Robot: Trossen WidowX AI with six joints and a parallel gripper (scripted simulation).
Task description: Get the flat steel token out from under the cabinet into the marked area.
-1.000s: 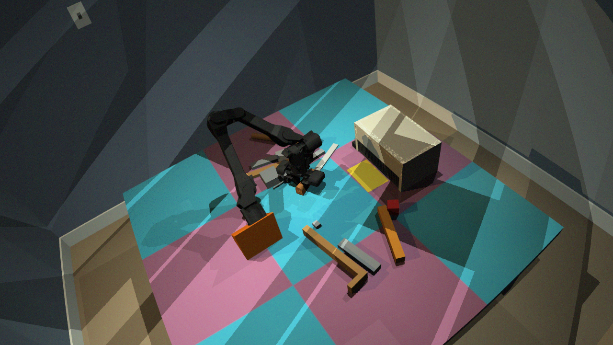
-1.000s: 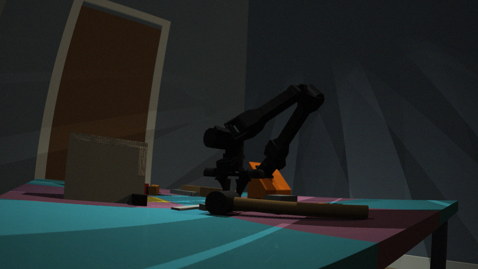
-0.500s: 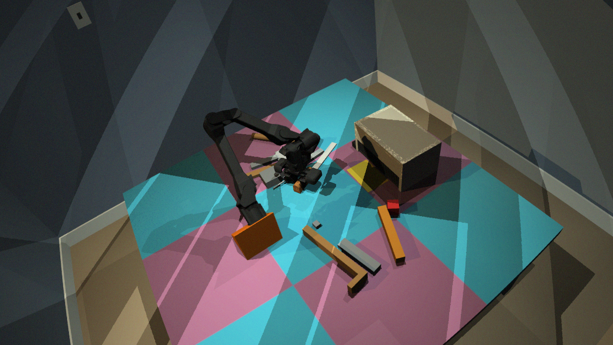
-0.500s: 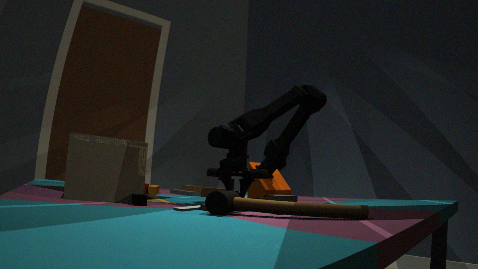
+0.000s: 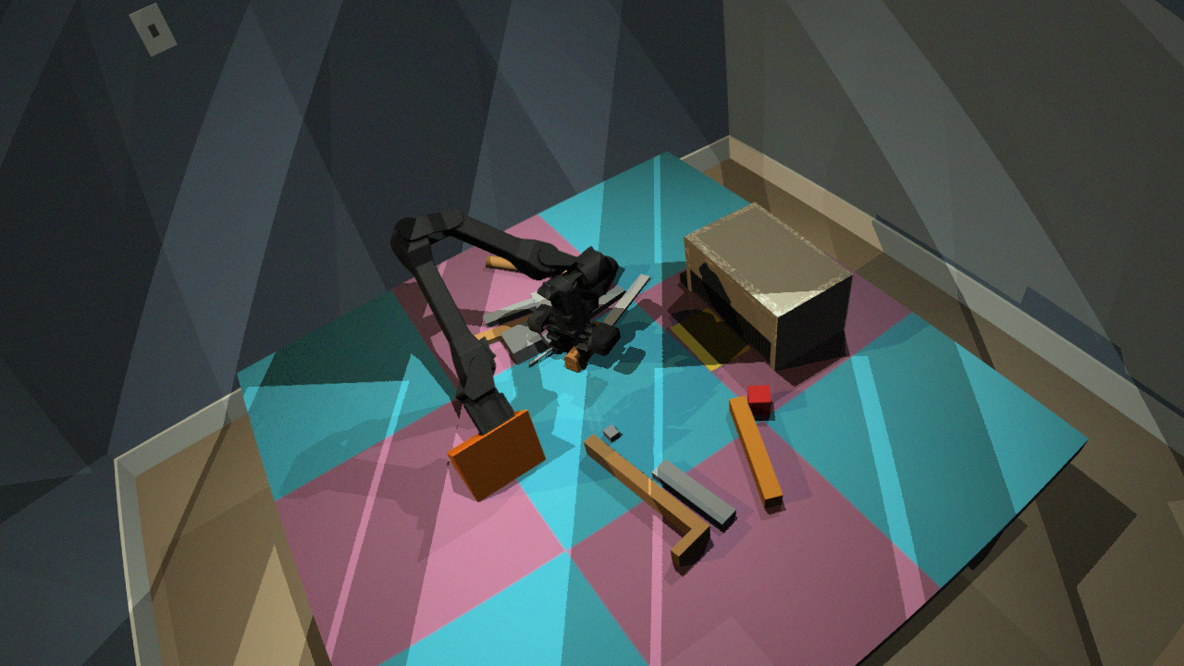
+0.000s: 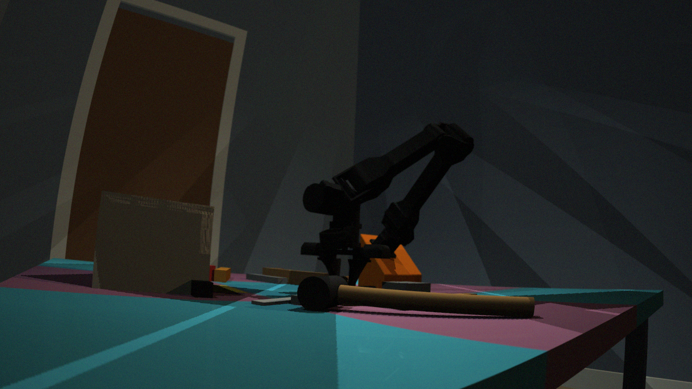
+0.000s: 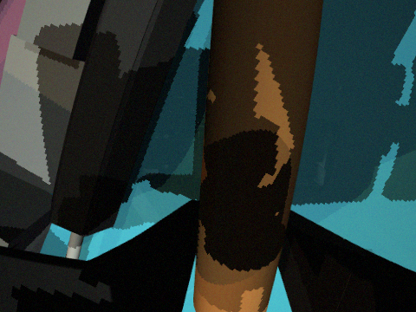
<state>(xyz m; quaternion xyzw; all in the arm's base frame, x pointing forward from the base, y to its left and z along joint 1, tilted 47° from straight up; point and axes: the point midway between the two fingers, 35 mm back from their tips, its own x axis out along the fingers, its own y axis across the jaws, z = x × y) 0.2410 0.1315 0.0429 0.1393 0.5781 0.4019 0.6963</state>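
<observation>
Right now my gripper tip is 6 cm to the right of the screwdriver and 2 cm past it. From my gripper tip the other things lie so: long wooden stick (17 cm to the left, 3 cm behind); small grey cube (20 cm to the right, 6 cm behind); grey block (11 cm to the left, 7 cm behind, 1 cm above).
</observation>
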